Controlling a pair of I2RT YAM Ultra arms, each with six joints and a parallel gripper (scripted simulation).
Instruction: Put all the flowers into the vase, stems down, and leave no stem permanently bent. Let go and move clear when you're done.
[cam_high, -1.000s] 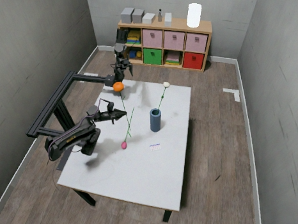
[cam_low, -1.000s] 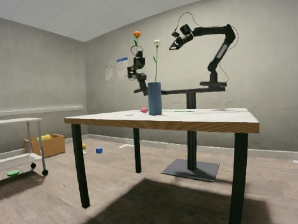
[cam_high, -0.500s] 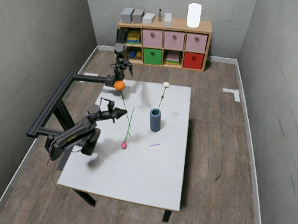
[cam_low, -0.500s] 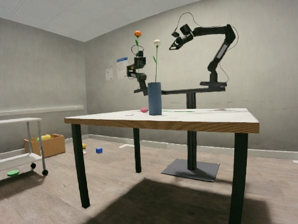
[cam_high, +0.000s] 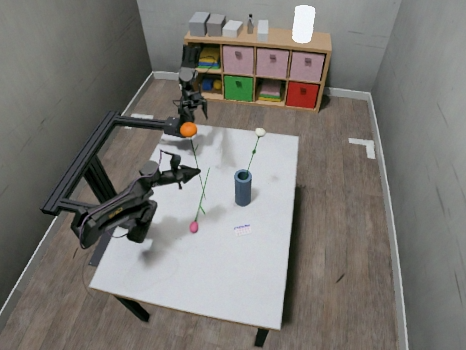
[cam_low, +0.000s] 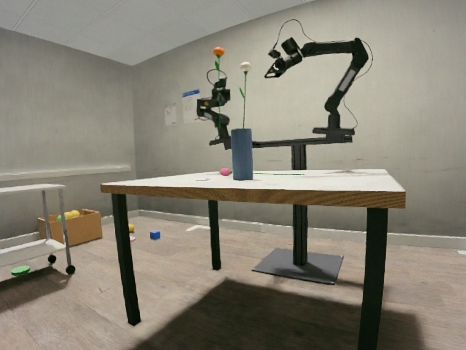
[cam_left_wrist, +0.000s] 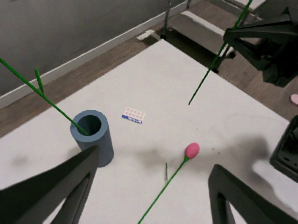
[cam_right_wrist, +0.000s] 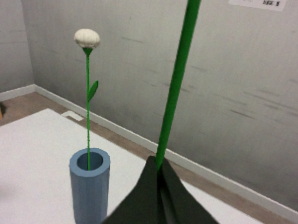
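Observation:
Right now the orange flower is 250 mm to the right of my left hand, 130 mm above it and 60 mm ahead of it. The rest, counted from my left hand: white flower (260 mm ahead, 90 mm below, 10 mm to the left); then pink flower (480 mm below, 230 mm to the right); then small printed card (490 mm below, 240 mm ahead, 230 mm to the right).

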